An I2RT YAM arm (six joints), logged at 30 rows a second.
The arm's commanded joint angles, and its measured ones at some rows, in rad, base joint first. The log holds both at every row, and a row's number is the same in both.
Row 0, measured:
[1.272, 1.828, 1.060, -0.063, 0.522, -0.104]
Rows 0 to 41, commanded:
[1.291, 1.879, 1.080, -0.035, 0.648, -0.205]
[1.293, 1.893, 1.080, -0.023, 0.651, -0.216]
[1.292, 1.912, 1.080, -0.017, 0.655, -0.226]
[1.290, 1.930, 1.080, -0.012, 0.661, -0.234]
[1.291, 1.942, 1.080, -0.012, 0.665, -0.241]
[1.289, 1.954, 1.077, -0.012, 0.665, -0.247]
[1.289, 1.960, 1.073, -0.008, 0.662, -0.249]
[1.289, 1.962, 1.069, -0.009, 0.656, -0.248]
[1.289, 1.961, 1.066, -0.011, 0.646, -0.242]
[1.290, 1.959, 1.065, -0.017, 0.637, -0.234]
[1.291, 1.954, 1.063, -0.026, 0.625, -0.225]
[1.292, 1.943, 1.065, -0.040, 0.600, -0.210]
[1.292, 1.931, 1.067, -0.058, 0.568, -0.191]
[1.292, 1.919, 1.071, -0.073, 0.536, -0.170]
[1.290, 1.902, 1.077, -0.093, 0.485, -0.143]
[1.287, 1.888, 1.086, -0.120, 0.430, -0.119]
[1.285, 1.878, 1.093, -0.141, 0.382, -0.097]
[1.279, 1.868, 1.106, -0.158, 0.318, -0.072]
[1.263, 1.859, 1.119, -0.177, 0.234, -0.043]
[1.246, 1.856, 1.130, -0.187, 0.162, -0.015]
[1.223, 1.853, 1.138, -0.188, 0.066, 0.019]
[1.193, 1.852, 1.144, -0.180, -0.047, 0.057]
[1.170, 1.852, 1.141, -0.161, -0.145, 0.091]
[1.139, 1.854, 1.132, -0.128, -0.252, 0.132]
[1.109, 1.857, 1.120, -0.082, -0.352, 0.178]
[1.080, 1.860, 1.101, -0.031, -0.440, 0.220]
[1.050, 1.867, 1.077, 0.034, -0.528, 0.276]
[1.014, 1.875, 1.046, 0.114, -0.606, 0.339]
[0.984, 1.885, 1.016, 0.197, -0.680, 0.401]
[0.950, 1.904, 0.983, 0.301, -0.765, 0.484]
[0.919, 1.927, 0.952, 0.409, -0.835, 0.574]
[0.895, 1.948, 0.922, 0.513, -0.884, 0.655]
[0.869, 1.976, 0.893, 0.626, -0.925, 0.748]
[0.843, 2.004, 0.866, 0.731, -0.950, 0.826]
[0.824, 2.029, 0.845, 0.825, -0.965, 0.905]
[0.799, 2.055, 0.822, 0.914, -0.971, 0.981]
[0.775, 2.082, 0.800, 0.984, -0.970, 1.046]
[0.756, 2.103, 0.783, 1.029, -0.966, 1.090]
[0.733, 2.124, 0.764, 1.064, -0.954, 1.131]
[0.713, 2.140, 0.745, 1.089, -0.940, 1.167]
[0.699, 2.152, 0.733, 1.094, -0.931, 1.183]
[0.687, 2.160, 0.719, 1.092, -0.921, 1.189]
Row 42, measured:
[0.712, 2.129, 0.749, 1.025, -0.954, 1.031]
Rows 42 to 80, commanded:
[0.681, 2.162, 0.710, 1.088, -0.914, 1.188]
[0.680, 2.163, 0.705, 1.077, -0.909, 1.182]
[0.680, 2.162, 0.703, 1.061, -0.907, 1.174]
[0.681, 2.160, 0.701, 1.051, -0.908, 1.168]
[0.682, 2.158, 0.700, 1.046, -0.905, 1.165]
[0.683, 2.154, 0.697, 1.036, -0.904, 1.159]
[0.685, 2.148, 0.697, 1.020, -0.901, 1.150]
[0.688, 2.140, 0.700, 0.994, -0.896, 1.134]
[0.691, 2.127, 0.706, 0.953, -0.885, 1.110]
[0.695, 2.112, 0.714, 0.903, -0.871, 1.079]
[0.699, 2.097, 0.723, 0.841, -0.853, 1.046]
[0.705, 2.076, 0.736, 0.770, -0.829, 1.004]
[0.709, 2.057, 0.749, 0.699, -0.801, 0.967]
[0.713, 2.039, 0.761, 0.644, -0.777, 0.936]
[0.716, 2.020, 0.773, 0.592, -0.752, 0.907]
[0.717, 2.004, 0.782, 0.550, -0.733, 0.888]
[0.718, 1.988, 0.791, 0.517, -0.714, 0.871]
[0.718, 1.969, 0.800, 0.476, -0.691, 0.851]
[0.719, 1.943, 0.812, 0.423, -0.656, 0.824]
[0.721, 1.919, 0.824, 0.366, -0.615, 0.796]
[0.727, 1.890, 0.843, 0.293, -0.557, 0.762]
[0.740, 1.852, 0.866, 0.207, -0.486, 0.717]
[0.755, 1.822, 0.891, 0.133, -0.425, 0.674]
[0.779, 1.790, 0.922, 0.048, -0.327, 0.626]
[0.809, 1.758, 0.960, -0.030, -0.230, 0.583]
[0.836, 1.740, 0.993, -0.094, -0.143, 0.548]
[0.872, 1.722, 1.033, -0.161, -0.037, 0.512]
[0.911, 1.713, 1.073, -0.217, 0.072, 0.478]
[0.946, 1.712, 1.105, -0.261, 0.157, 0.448]
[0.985, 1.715, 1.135, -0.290, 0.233, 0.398]
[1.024, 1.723, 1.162, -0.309, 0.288, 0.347]
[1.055, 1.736, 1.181, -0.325, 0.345, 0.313]
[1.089, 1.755, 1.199, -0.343, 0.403, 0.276]
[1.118, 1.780, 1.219, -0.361, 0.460, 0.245]
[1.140, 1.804, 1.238, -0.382, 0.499, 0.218]
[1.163, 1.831, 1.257, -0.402, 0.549, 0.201]
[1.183, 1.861, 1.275, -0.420, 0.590, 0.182]
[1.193, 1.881, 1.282, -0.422, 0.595, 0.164]
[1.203, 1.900, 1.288, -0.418, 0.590, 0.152]
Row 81, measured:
[1.182, 1.869, 1.267, -0.331, 0.427, 0.256]
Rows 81 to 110, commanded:
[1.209, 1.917, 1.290, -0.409, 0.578, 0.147]
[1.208, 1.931, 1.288, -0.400, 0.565, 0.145]
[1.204, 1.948, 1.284, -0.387, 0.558, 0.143]
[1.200, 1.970, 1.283, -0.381, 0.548, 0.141]
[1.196, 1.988, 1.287, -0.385, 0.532, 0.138]
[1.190, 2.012, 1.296, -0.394, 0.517, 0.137]
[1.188, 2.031, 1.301, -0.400, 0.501, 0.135]
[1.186, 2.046, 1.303, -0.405, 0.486, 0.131]
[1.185, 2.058, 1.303, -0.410, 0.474, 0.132]
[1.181, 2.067, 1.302, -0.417, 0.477, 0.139]
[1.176, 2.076, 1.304, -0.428, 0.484, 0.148]
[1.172, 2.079, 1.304, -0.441, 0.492, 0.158]
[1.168, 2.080, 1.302, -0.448, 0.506, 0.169]
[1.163, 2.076, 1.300, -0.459, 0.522, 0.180]
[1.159, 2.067, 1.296, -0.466, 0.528, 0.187]
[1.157, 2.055, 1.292, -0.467, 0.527, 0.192]
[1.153, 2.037, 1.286, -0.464, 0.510, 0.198]
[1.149, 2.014, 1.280, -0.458, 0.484, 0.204]
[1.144, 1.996, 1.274, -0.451, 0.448, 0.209]
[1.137, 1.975, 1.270, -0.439, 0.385, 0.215]
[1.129, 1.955, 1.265, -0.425, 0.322, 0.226]
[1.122, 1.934, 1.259, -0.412, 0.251, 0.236]
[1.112, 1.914, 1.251, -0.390, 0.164, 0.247]
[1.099, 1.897, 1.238, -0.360, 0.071, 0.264]
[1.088, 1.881, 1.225, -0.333, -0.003, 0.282]
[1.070, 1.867, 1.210, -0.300, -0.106, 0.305]
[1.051, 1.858, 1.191, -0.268, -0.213, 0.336]
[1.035, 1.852, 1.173, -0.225, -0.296, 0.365]
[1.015, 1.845, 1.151, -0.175, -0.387, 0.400]
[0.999, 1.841, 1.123, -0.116, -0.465, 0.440]
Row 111, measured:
[1.027, 1.854, 1.164, -0.249, -0.098, 0.315]
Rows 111 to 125, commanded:
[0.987, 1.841, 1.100, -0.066, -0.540, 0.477]
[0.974, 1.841, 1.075, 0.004, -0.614, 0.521]
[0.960, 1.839, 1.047, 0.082, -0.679, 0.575]
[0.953, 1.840, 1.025, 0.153, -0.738, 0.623]
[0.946, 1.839, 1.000, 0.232, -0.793, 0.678]
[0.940, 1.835, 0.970, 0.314, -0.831, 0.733]
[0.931, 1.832, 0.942, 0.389, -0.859, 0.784]
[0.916, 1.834, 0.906, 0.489, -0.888, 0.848]
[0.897, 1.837, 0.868, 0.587, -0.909, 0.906]
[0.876, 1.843, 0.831, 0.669, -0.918, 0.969]
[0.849, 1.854, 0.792, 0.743, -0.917, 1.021]
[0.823, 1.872, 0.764, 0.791, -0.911, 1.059]
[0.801, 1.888, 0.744, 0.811, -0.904, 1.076]
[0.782, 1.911, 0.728, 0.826, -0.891, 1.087]
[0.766, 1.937, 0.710, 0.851, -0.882, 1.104]
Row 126, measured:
[0.796, 1.895, 0.744, 0.642, -0.856, 0.958]
